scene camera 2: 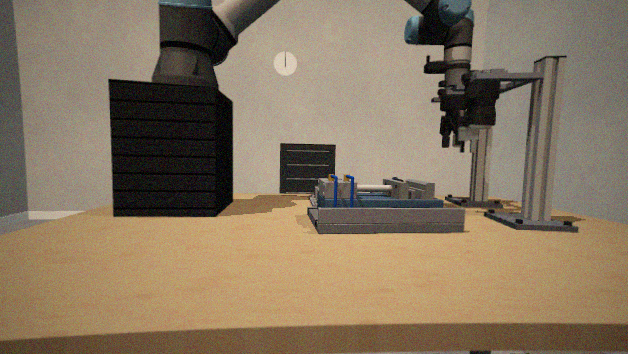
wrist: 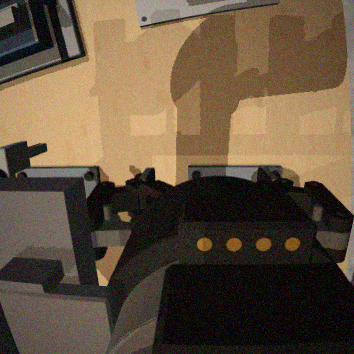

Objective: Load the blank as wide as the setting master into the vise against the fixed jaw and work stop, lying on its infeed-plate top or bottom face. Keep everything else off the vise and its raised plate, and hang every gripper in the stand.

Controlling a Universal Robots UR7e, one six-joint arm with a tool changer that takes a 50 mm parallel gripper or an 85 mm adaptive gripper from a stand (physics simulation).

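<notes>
The tool changer on the arm is down on the adaptive gripper at the stand. This gripper points down, its fingers spread wide and empty. The parallel gripper hangs beside it, nearer scene camera 2. The vise has grey jaws and a round bar and sits on its raised grey plate, with two blue hooked rods at its left end. Part of a grey plate shows at the top of the wrist view. I cannot make out the blank or the setting master.
The stand's second post rises behind the first. Grey stand brackets are close at the left of the wrist view. The black arm pedestal stands at the left of the table. A dark drawer cabinet is in the background.
</notes>
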